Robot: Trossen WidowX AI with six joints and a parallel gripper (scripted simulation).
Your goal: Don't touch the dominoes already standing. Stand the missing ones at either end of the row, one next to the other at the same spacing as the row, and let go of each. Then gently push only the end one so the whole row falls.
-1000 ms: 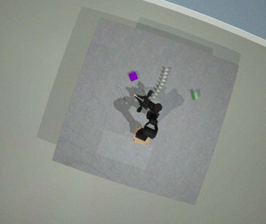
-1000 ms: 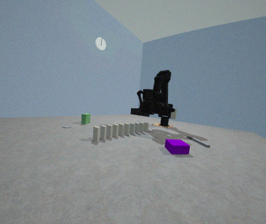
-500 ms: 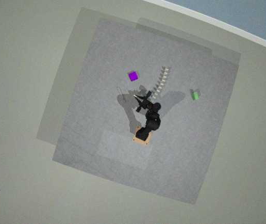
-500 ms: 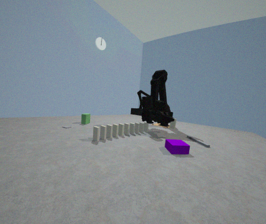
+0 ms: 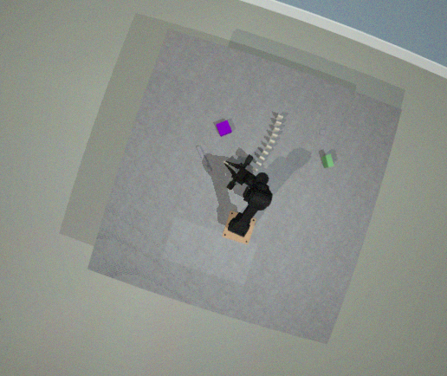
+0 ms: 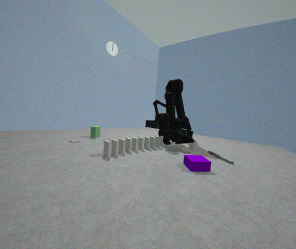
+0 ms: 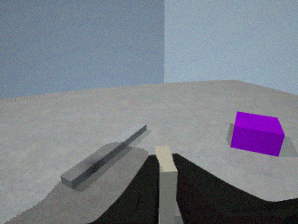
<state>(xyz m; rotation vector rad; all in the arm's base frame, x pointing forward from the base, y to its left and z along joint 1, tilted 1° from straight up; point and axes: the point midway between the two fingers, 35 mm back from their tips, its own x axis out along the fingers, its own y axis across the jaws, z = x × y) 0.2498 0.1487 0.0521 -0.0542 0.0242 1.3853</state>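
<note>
The thin rod is 2 cm behind my gripper tip, 10 cm to the left of it and 5 cm below it. The rest, counted from my gripper tip: flat grey piece: 35 cm ahead, 38 cm to the right, 5 cm below.
</note>
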